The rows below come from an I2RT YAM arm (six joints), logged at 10 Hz.
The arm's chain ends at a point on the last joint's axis. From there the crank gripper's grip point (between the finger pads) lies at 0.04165 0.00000 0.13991 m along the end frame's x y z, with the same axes.
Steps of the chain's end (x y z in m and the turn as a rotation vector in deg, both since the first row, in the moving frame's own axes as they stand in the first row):
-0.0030 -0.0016 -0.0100 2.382 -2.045 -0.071
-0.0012 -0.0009 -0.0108 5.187 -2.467 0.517
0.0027 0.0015 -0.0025 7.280 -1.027 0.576
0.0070 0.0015 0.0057 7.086 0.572 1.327
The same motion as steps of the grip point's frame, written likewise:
-0.0080 -0.0075 -0.0087 2.382 -2.045 -0.071
-0.0072 -0.0133 -0.0097 5.187 -2.467 0.517
0.0003 -0.0159 -0.0029 7.280 -1.027 0.576
0.0086 -0.0148 0.0043 7.086 0.572 1.327

